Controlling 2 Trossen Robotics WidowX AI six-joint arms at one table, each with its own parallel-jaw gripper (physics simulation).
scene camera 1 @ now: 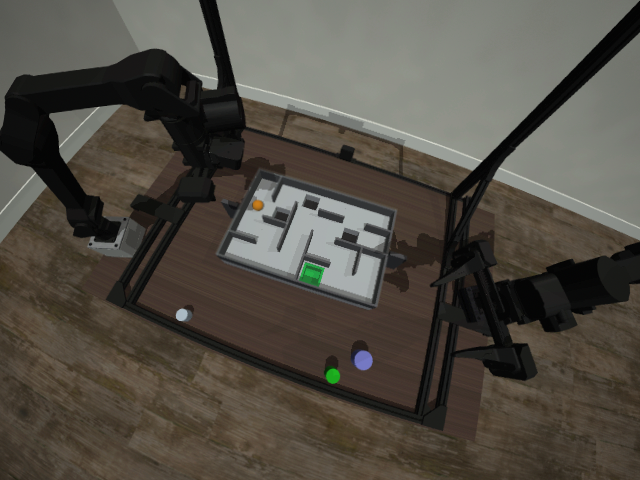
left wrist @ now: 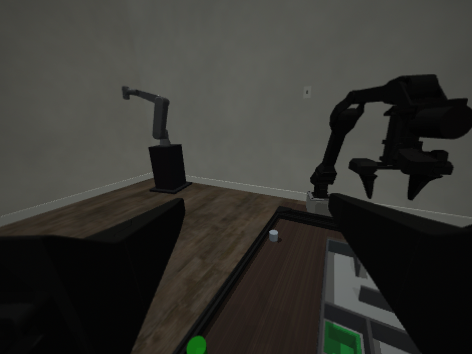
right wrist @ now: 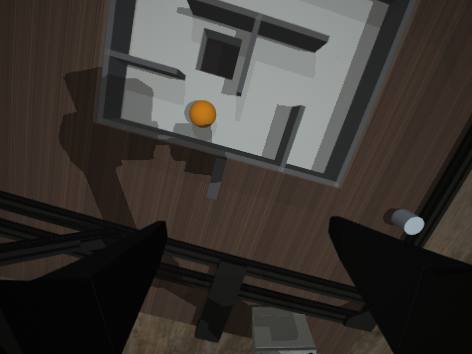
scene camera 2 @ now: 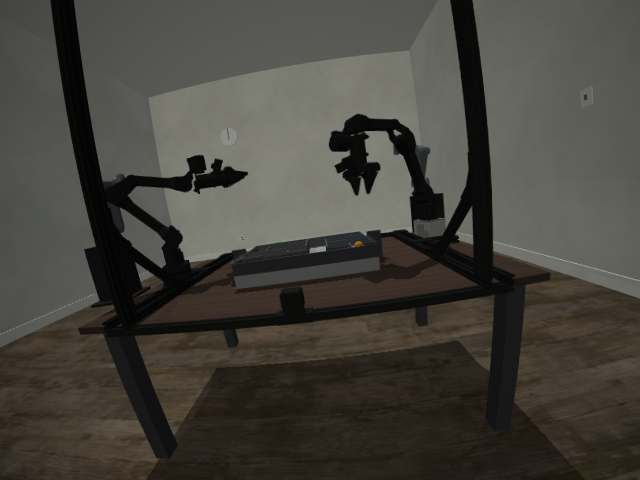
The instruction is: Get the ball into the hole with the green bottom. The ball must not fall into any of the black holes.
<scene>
right gripper: scene camera 1; left wrist; right wrist 247,226; scene camera 2 362,194
grey maze box: scene camera 1 325,241; left wrist 352,307; right wrist; scene camera 2
same spot on grey maze box: (right wrist: 295,94) = (scene camera 2: 341,235)
same spot on right gripper: (scene camera 1: 220,149) = (left wrist: 408,152)
</scene>
